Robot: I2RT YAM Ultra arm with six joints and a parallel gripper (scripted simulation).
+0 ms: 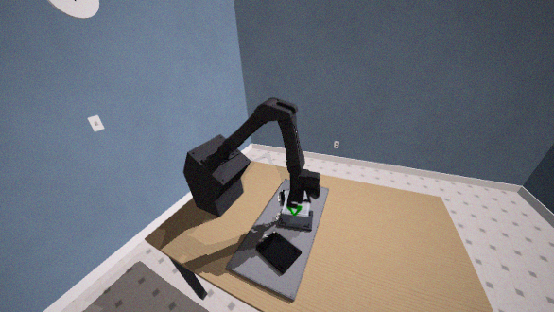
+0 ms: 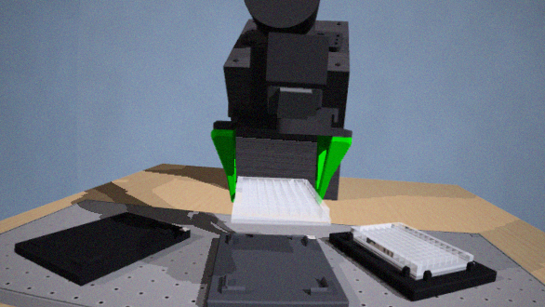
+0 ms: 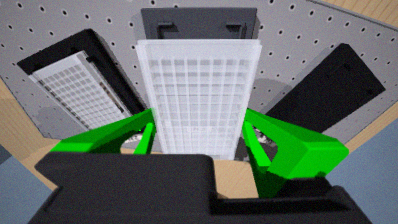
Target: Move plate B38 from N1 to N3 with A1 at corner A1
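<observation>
The grey landing nest lies 8 cm below my hand. The rest, counted from my hand: black nest: 20 cm to the right, 8 cm below, 2 cm ahead.
</observation>
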